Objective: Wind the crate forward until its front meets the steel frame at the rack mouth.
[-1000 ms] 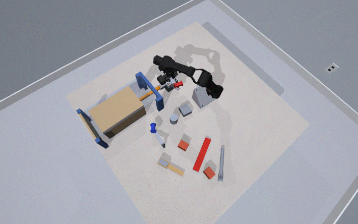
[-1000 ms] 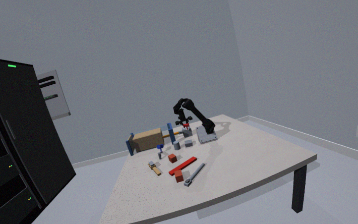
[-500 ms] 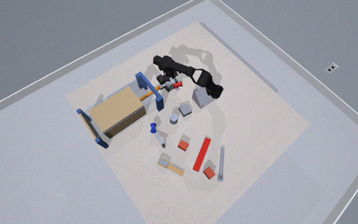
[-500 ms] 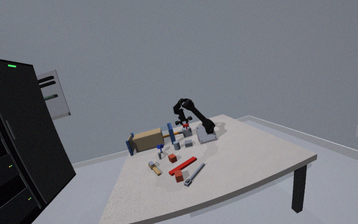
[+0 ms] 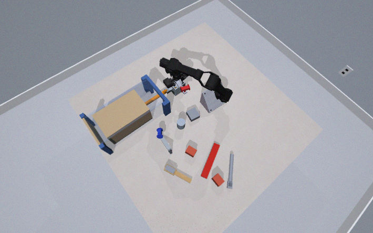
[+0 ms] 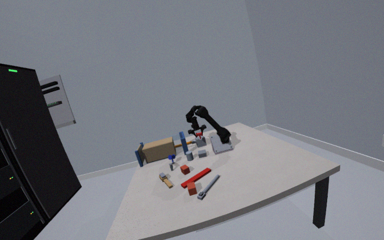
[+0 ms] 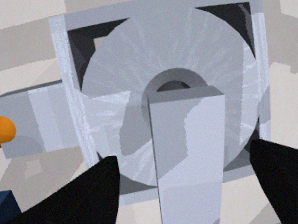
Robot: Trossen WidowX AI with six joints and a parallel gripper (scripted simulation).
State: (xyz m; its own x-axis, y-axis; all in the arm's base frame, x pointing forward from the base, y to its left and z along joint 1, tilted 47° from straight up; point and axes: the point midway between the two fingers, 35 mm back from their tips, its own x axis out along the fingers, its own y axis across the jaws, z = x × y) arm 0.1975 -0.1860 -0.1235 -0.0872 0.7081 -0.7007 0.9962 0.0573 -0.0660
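The red-knobbed handle lies 5 cm to the left of my gripper tip and 1 cm above it. Round my gripper tip: red knob: 9 cm to the left, 4 cm above; then blue frame: 16 cm ahead, 1 cm to the right, 1 cm above; then grey winch: 1 cm behind, 3 cm to the right, 7 cm below.
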